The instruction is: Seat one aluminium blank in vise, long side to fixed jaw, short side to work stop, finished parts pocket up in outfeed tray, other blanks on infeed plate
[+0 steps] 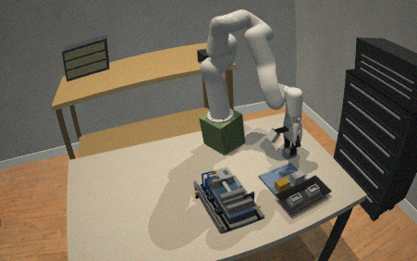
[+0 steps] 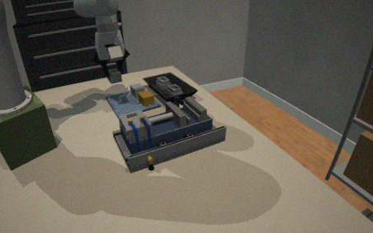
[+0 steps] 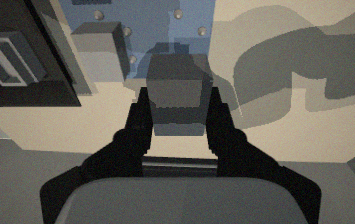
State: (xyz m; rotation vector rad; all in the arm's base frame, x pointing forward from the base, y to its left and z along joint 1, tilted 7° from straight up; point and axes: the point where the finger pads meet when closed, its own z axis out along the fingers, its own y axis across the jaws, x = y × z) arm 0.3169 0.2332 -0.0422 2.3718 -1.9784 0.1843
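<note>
The brass blank lies 110 mm below my hand, 110 mm ahead of it and 70 mm to the right of it.
</note>
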